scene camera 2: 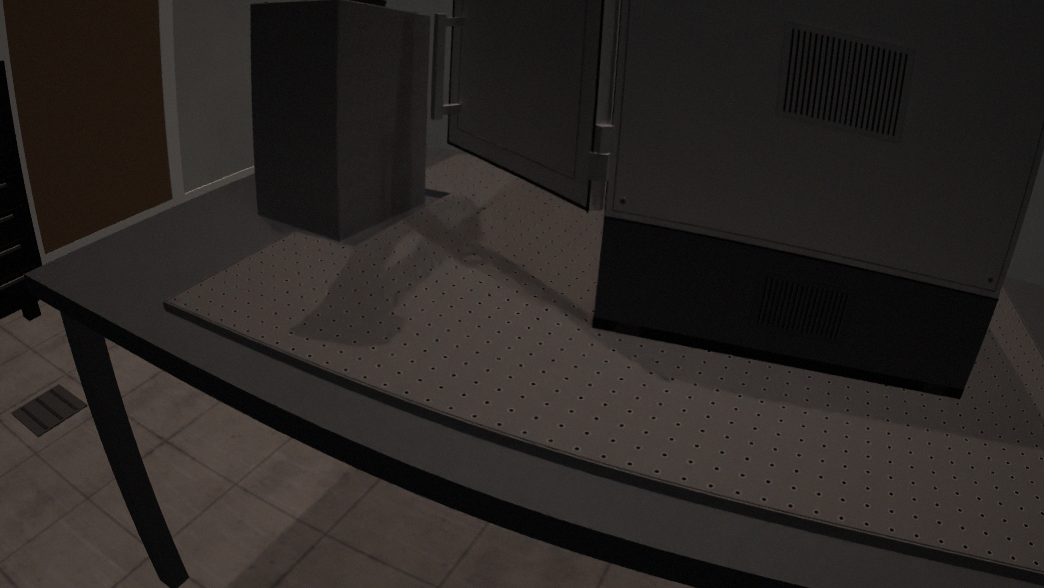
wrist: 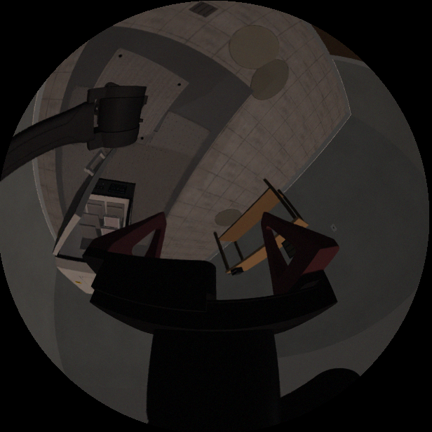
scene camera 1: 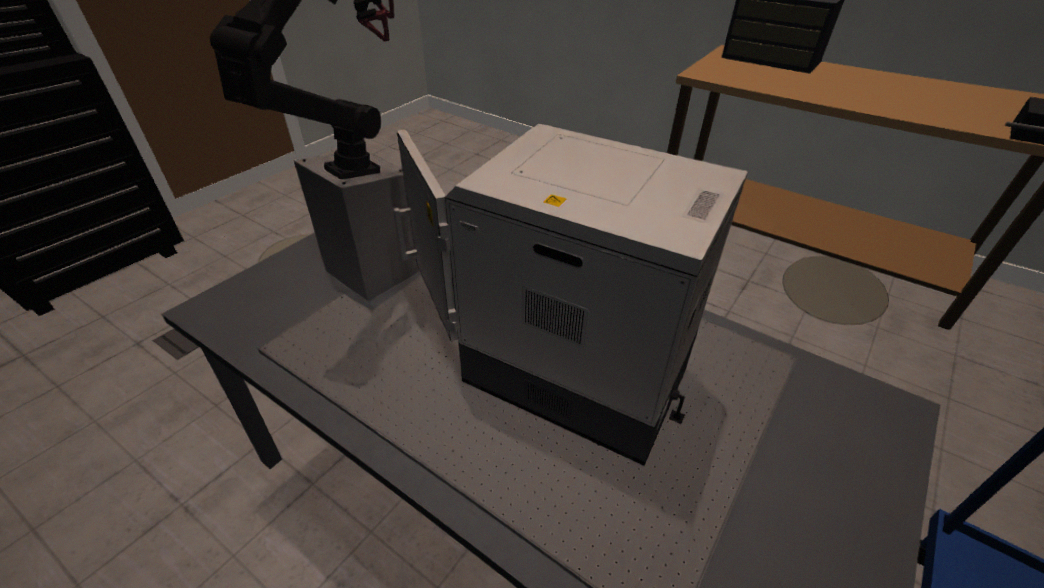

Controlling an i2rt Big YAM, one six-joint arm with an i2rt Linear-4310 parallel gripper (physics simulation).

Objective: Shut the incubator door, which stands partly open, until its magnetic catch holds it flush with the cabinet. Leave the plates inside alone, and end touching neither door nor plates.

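Where they show: gripper, fingertip midpoint: (scene camera 1: 389,29); arm's base, link origin: (scene camera 2: 342,6) (scene camera 1: 352,170).
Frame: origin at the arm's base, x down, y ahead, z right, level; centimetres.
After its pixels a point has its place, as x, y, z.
The incubator's door (scene camera 1: 431,248) @[0.4, 42.1, 6.5] (scene camera 2: 526,87) @[9.1, 39.0, 5.2] stands open at a wide angle from the pale cabinet (scene camera 1: 584,292) @[-6.8, 80.4, 0.9] (scene camera 2: 701,109) @[7.6, 60.9, 6.4] (wrist: 75,272), hinged at the cabinet's near front edge. Its bar handle (scene camera 2: 438,65) @[8.2, 23.2, 2.7] (wrist: 95,162) is on the outer face, close to the grey arm pedestal. In the wrist view, pale plates (wrist: 111,221) sit inside the open cabinet, partly hidden by a finger. My gripper (scene camera 1: 379,18) @[-30.7, -2.1, -18.7] (wrist: 213,217) is open and empty, high above the door and cabinet and apart from both. It does not show in scene camera 2.
The grey pedestal (scene camera 1: 357,233) @[12.5, 8.8, 6.8] (scene camera 2: 336,124) @[17.3, 8.6, 8.2] carries the arm and stands close to the door's free edge. A perforated board (scene camera 1: 547,482) @[34.3, 85.7, 13.7] (scene camera 2: 467,394) @[34.3, 49.4, 28.1] lies on the table (scene camera 1: 840,452) @[35.6, 125.0, -38.8] under the cabinet. A wooden workbench (scene camera 1: 876,94) stands behind, and a blue cart (scene camera 1: 978,558) at right.
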